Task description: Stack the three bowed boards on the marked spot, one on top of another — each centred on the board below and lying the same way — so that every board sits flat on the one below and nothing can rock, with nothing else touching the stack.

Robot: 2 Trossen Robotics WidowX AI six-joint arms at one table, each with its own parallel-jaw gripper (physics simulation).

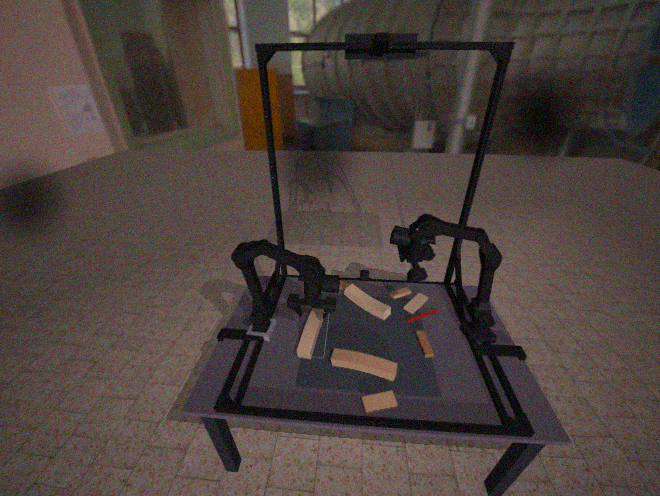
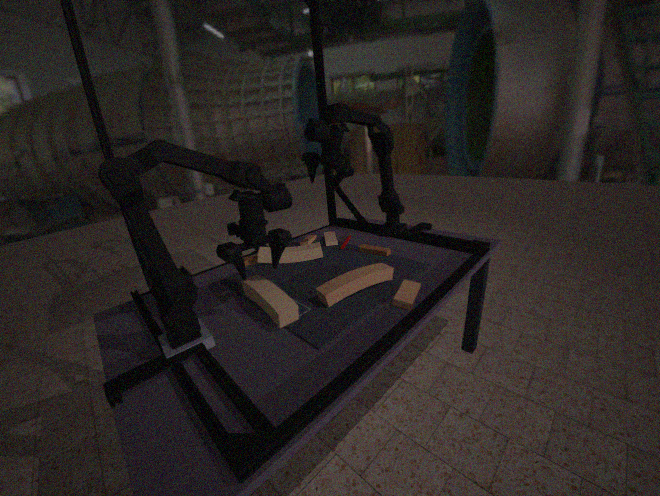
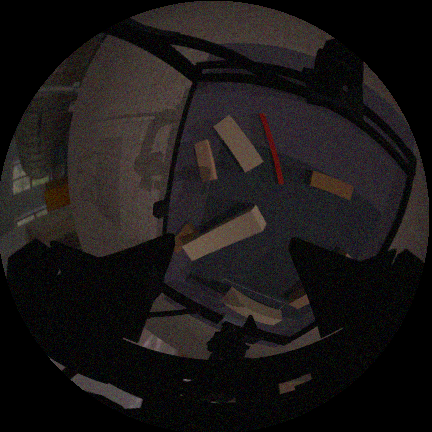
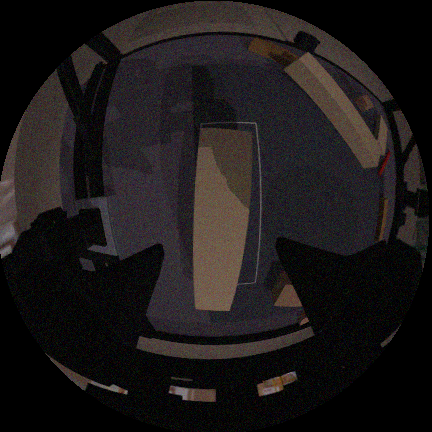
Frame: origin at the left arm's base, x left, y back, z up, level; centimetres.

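Seen in the pictures: left gripper, between the fingertips: (image 1: 405, 271) (image 2: 322, 187) (image 3: 234, 242); right gripper, between the fingertips: (image 1: 312, 317) (image 2: 260, 273) (image 3: 244, 320) (image 4: 220, 247); left arm's base, origin of its link: (image 1: 479, 329) (image 2: 392, 225) (image 3: 325, 84); right arm's base, origin of its link: (image 1: 261, 326) (image 2: 184, 336) (image 3: 228, 325) (image 4: 91, 226).
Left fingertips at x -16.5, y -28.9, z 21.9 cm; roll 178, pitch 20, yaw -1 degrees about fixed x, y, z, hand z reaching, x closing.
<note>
Pixels of each thing's top centre, then the offset from my left fingertips to it. "pt": a spot on its surface instead.
- marked outline, a spot on its surface: (image 4: 260, 200) pt dz -24.8, dx +2.6, dy -32.7 cm
- second bowed board, centre of its top: (image 4: 329, 293) (image 2: 357, 273) (image 3: 322, 288) (image 1: 364, 359) dz -20.0, dx +23.1, dy -22.4 cm
- third bowed board, centre of its top: (image 4: 355, 106) (image 3: 216, 240) (image 2: 290, 245) (image 1: 367, 296) dz -19.1, dx -8.7, dy -11.9 cm
- red stick, centre of its top: (image 3: 272, 145) (image 4: 386, 160) (image 1: 422, 314) dz -23.8, dx +2.3, dy +10.9 cm
- orange block, centre of its top: (image 3: 333, 185) (image 4: 383, 219) (image 2: 374, 247) (image 1: 424, 341) dz -23.0, dx +17.4, dy +4.2 cm
- brown block, centre of its top: (image 4: 284, 52) (image 3: 180, 239) (image 2: 254, 257) dz -23.5, dx -22.9, dy -17.3 cm
A bowed board (image 1: 309, 336) (image 2: 272, 304) (image 3: 252, 307) (image 4: 220, 230) lies over the left part of the marked outline (image 1: 324, 344) (image 4: 260, 200), whose line shows along its right side. A second bowed board (image 1: 364, 364) (image 2: 354, 283) (image 3: 300, 301) (image 4: 288, 297) lies at the front of the dark mat. A third bowed board (image 1: 367, 302) (image 2: 298, 253) (image 3: 225, 234) (image 4: 340, 107) lies slantwise at the back. My right gripper (image 1: 313, 309) (image 2: 259, 270) (image 4: 220, 247) is open and empty above the first board. My left gripper (image 1: 417, 274) (image 2: 324, 178) (image 3: 234, 242) is open and empty, high at the back right.
Small blocks (image 1: 400, 293) (image 1: 415, 303) and a red stick (image 1: 422, 315) (image 3: 272, 150) lie at the back right. An orange block (image 1: 424, 343) (image 3: 332, 185) lies at the right, another block (image 1: 379, 401) (image 2: 407, 294) at the front. A brown block (image 4: 261, 47) lies beside the third board.
</note>
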